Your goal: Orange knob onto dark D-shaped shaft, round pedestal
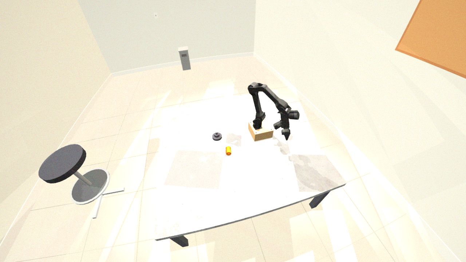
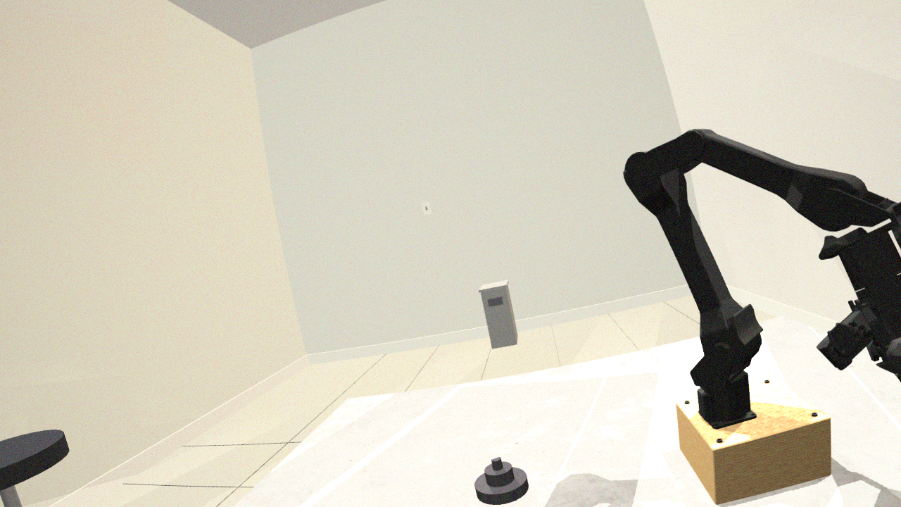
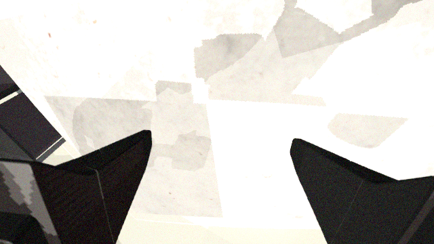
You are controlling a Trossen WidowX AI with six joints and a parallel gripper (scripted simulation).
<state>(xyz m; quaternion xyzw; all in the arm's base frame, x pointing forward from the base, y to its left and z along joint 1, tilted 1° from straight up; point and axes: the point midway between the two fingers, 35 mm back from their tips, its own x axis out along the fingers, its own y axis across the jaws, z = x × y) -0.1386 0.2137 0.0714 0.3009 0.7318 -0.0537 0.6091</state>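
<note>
Now: gripper tip 43 cm short of the orange knob, 11 cm above it and 10 cm to the left of it. Also, from my gripper tip: dark shaft 48 cm ahead, 29 cm to the right, 10 cm below.
</note>
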